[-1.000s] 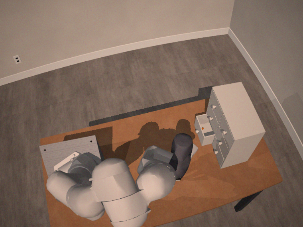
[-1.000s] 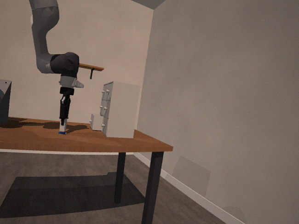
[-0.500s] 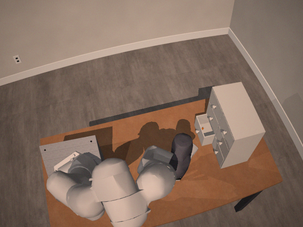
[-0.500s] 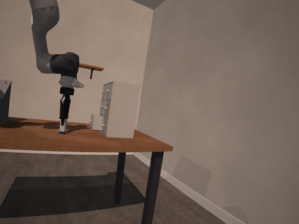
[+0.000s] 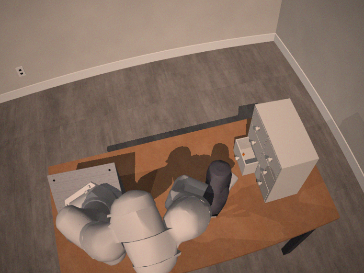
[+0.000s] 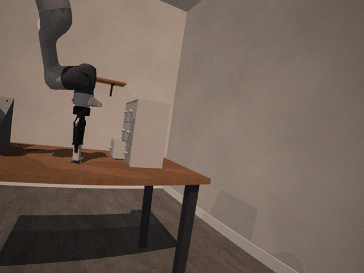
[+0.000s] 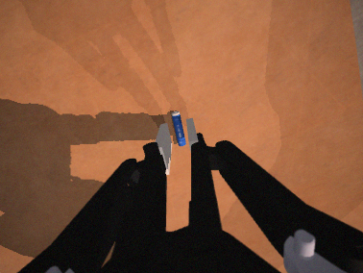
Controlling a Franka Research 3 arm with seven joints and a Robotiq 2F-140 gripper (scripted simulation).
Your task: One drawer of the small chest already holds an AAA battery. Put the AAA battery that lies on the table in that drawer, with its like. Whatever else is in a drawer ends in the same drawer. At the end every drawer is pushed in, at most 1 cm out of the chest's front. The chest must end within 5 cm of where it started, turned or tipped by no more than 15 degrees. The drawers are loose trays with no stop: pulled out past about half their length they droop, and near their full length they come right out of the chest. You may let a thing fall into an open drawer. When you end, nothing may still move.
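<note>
Now: the blue AAA battery 5 cm below my hand. The rest, counted from my hand: orange battery: 25 cm ahead, 21 cm to the left, 4 cm below.
</note>
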